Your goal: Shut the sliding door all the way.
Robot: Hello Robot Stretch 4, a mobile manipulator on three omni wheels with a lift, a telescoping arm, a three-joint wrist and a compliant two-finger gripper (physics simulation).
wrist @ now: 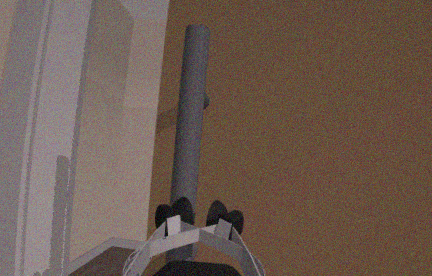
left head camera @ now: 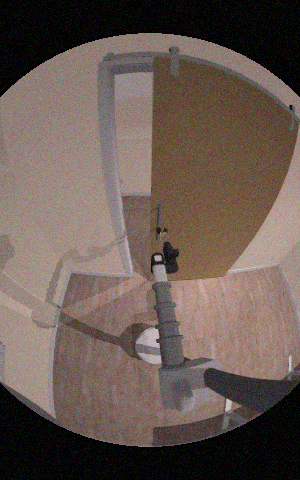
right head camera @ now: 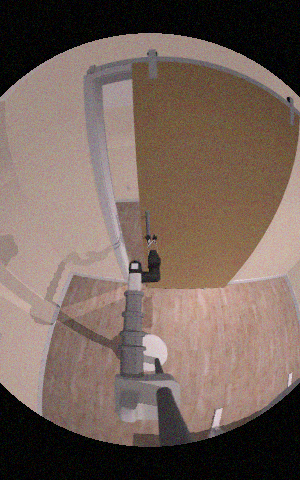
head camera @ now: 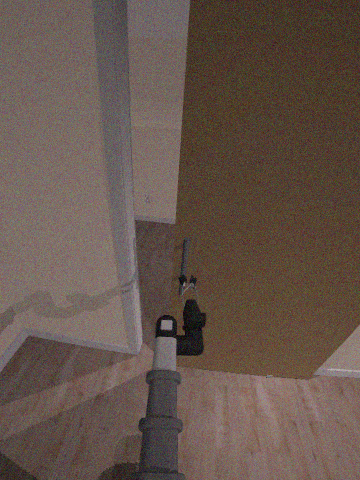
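Seen in the pictures: gripper, between the fingertips: [wrist: 198, 214] [left head camera: 160, 227] [right head camera: 150, 234] [head camera: 187, 276]; robot's base, origin of its link: [left head camera: 155, 344] [right head camera: 146, 351].
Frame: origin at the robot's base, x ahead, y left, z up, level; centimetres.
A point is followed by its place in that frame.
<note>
The brown sliding door [head camera: 270, 175] {y -32.5, x 78.0, z 138.7 cm} [left head camera: 215, 150] {y -35.9, x 77.7, z 147.7 cm} [right head camera: 210, 160] {y -40.1, x 77.3, z 143.8 cm} [wrist: 310, 125] {y -19.2, x 79.3, z 104.6 cm} stands partly open, with a narrow upright gap between its left edge and the grey door frame [head camera: 117, 150] {y 22.5, x 87.7, z 141.7 cm} [left head camera: 106, 125] {y 22.7, x 87.8, z 159.1 cm} [right head camera: 94, 125] {y 21.9, x 87.9, z 165.7 cm}. Its grey vertical bar handle [head camera: 185, 256] {y -5.6, x 73.7, z 105.3 cm} [left head camera: 159, 215] {y -5.8, x 73.7, z 104.8 cm} [right head camera: 147, 221] {y -5.6, x 73.7, z 105.8 cm} [wrist: 190, 125] {y -5.8, x 73.6, z 102.9 cm} is near that left edge. My gripper [head camera: 188, 281] {y -7.2, x 73.8, z 94.6 cm} [left head camera: 162, 232] {y -7.2, x 73.8, z 94.6 cm} [right head camera: 151, 238] {y -7.2, x 73.8, z 94.6 cm} [wrist: 198, 214] {y -7.2, x 73.8, z 94.6 cm} is at the handle's lower part, with its fingers apart. In the wrist view the left fingertip overlaps the handle and the right one is to its right. Contact cannot be told.
A pale wall [head camera: 55, 150] {y 48.7, x 91.5, z 140.2 cm} [left head camera: 50, 150] {y 63.7, x 93.0, z 153.1 cm} is left of the frame. Through the gap another room's wall and dark floor show. The overhead rail [left head camera: 235, 77] [right head camera: 225, 71] carries the door on hangers. A white disc [left head camera: 149, 346] {y 6.5, x -0.7, z 18.7 cm} [right head camera: 155, 352] {y -9.2, x -0.2, z 18.7 cm} is on the wooden floor below my arm.
</note>
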